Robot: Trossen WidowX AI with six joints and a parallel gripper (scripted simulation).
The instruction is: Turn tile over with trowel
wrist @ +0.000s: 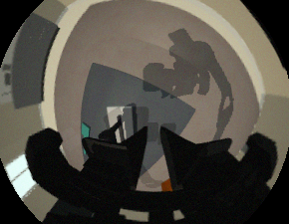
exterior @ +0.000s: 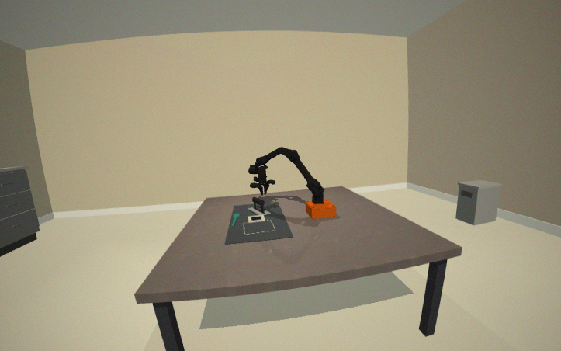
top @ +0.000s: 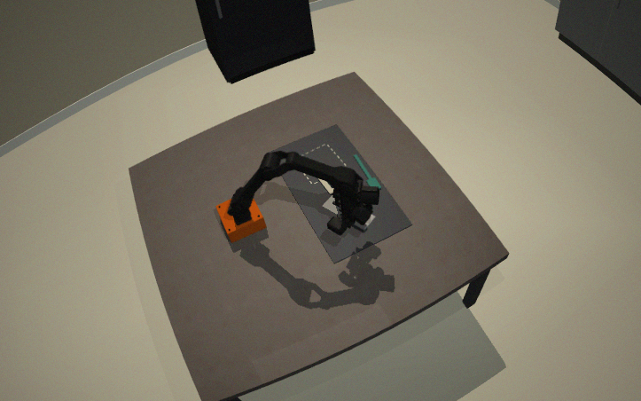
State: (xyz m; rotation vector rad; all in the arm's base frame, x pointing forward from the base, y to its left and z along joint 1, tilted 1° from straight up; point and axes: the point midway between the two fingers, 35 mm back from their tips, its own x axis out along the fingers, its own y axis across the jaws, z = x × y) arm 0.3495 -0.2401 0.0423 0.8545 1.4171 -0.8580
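My gripper tip is now 5 cm short of the small trowel, 10 cm to the right of it and 4 cm above it. The rest, counted from my gripper tip: tile: 6 cm ahead, 28 cm to the left, 8 cm below; then teal trowel: 19 cm ahead, 24 cm to the left, 8 cm below.
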